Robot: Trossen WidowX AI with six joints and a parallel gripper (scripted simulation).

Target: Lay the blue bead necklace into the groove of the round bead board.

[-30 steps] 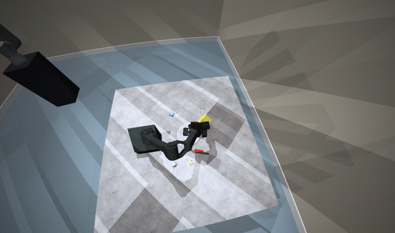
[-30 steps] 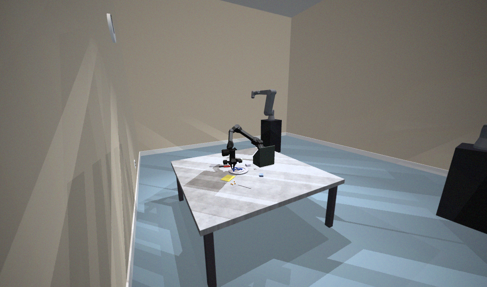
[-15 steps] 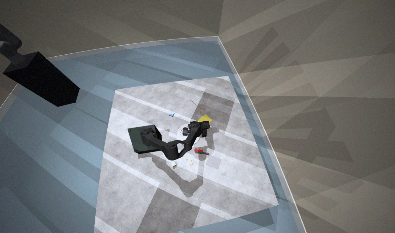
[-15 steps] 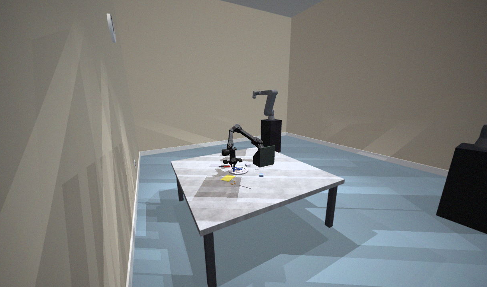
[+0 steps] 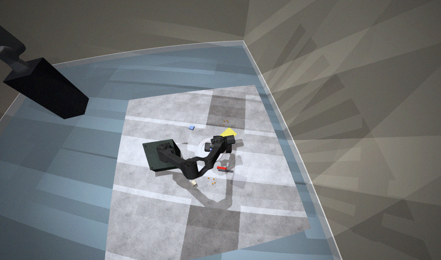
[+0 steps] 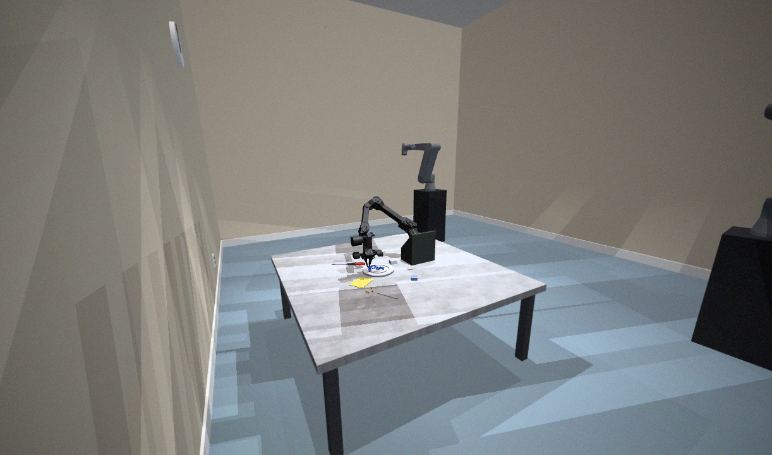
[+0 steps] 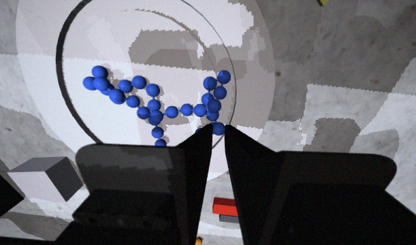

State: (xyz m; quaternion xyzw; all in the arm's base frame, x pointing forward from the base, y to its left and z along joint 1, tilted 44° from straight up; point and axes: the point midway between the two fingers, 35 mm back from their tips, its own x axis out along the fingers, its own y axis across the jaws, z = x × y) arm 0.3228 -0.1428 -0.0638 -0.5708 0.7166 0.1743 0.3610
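The round white bead board is 5 cm behind my gripper tip, 4 cm to the left of it and 2 cm below it. Also, from my gripper tip: grey square: 24 cm to the right, 9 cm ahead, 2 cm below; then yellow sheet: 13 cm to the left, 12 cm ahead, 2 cm below; then grey tool: 13 cm to the right, 2 cm below, 1 cm ahead.
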